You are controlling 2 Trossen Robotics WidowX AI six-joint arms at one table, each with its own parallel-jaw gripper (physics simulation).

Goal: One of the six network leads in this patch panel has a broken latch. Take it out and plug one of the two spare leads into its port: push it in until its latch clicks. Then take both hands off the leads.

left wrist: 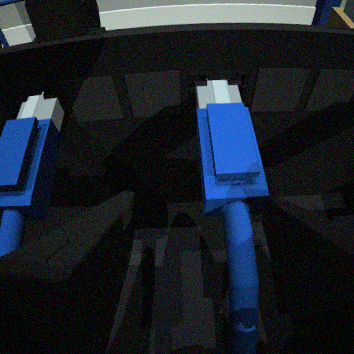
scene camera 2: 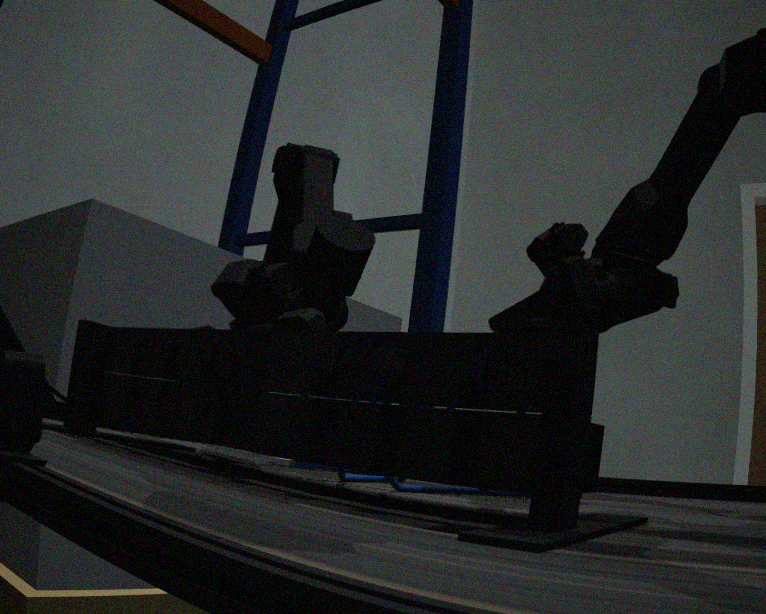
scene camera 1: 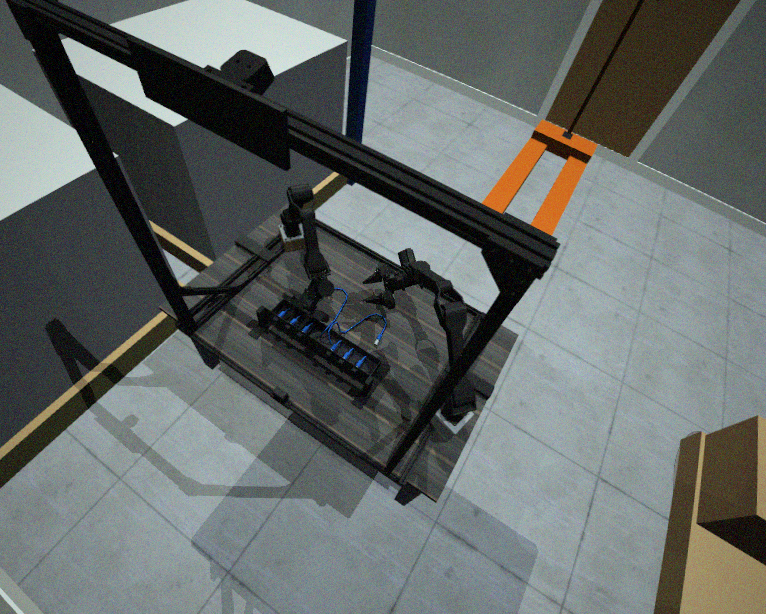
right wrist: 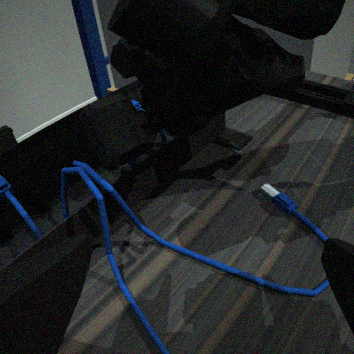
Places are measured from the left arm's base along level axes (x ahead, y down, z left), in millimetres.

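Pixels of known places: left gripper, fingertip midpoint: [left wrist: 200,206] [right wrist: 132,129]; right gripper, fingertip midpoint: [scene camera 1: 364,292] [right wrist: 209,250]; left arm's base, origin of the base link: [scene camera 1: 292,231]; right arm's base, origin of the base link: [scene camera 1: 453,412].
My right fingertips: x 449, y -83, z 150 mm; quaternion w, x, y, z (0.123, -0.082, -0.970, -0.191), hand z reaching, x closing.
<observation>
For each thing: its middle in the pictures, then the offset to it from my right fingertips. "pt": a spot on its surface instead. Level surfaces: height alone.
- black patch panel, body centre: [scene camera 2: 279,408] [right wrist: 63,177] [scene camera 1: 319,343] dx +102, dy +98, dz -204 mm
- wooden table, its level: dy +152 mm
- blue plug, surface spot: [left wrist: 228,147] pt dx +5, dy +57, dz -266 mm
- spare lead's plug, surface spot: [scene camera 1: 378,342] pt dx +144, dy +145, dz +18 mm
- second blue cable, surface spot: [right wrist: 116,274] pt dx +61, dy +141, dz -92 mm
The black patch panel [scene camera 1: 367,373] [scene camera 2: 350,390] [left wrist: 281,49] [right wrist: 98,126] lies across the wooden table [scene camera 1: 423,359]. Several blue leads are plugged into it. In the left wrist view one blue plug [left wrist: 228,147] sits in its port at the centre and another plug [left wrist: 21,154] at the left. My left gripper [scene camera 1: 315,300] [scene camera 2: 283,292] is open and empty, low over the panel. A spare lead's plug [scene camera 1: 378,342] [right wrist: 279,198] lies loose on the table, its blue cable [right wrist: 197,256] curling back to the panel. My right gripper [scene camera 1: 373,288] [scene camera 2: 563,292] is open and empty, above this spare lead.
A second blue cable [right wrist: 116,274] runs from the panel toward the lower edge of the right wrist view. A black gantry beam [scene camera 1: 417,189] and its post [scene camera 1: 472,347] stand over the table. A blue upright [scene camera 1: 360,67] stands behind.
</observation>
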